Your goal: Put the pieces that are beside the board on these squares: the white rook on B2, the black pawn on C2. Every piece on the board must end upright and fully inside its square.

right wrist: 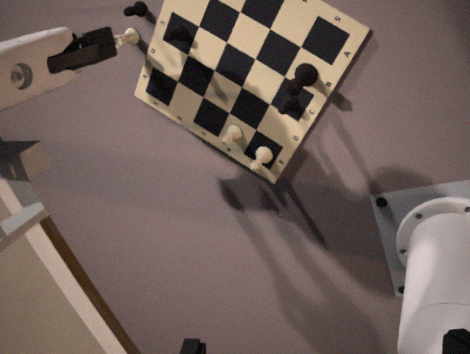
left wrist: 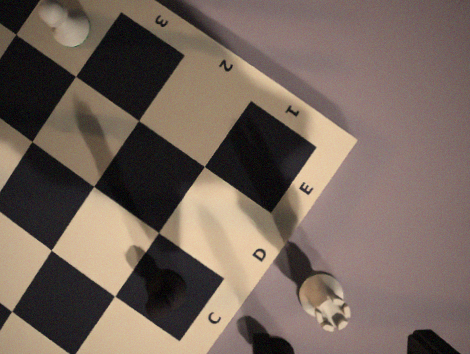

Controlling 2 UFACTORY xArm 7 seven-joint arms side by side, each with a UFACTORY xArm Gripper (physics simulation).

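Frame: origin at the left arm's base, x right, y ahead, z up, level; metres.
Seen in the pictures: left gripper, fingertip midpoint: (right wrist: 94, 44); left arm's base at its link origin: (right wrist: 449, 242).
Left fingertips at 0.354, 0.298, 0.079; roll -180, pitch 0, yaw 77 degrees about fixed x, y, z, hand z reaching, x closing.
Observation:
Pixels of each thing's middle, then the offset from my left fingertips to it, as dx, dy, dz. "pt": a spot on its surface instead.
- white rook at the middle of its body: (left wrist: 326, 304) (right wrist: 124, 38) -0.005, +0.008, -0.063
- dark square B2 at a spot on its surface: (left wrist: 62, 300) (right wrist: 219, 21) pt -0.030, -0.116, -0.073
- light square C2 at a spot on its surface: (left wrist: 100, 235) (right wrist: 208, 51) pt -0.057, -0.090, -0.073
- E4 at the middle of its body: (left wrist: 59, 18) (right wrist: 229, 136) -0.158, -0.082, -0.057
- E5 at the middle of its body: (right wrist: 258, 162) -0.195, -0.109, -0.051
The white rook (left wrist: 325, 300) (right wrist: 131, 36) stands upright on the table, beside the board's D–E edge. The black pawn (left wrist: 274, 346) (right wrist: 137, 9) stands beside it on the table near the C label, partly cut off in the left wrist view. The board (left wrist: 337, 140) (right wrist: 357, 30) shows no piece on dark square B2 (left wrist: 62, 300) (right wrist: 219, 20) or light square C2 (left wrist: 100, 235) (right wrist: 207, 47). My left gripper (right wrist: 94, 44) is open close to the rook; one black fingertip (left wrist: 431, 342) shows, apart from the rook. My right gripper (right wrist: 325, 346) is open and empty, away from the board.
Another black pawn (left wrist: 167, 290) (right wrist: 179, 34) stands on C1. White pawns stand on E4 (left wrist: 72, 30) (right wrist: 234, 133) and E5 (right wrist: 263, 155). Dark pieces (right wrist: 305, 75) stand near B5 and C5. A white robot arm (right wrist: 435, 270) stands at the right.

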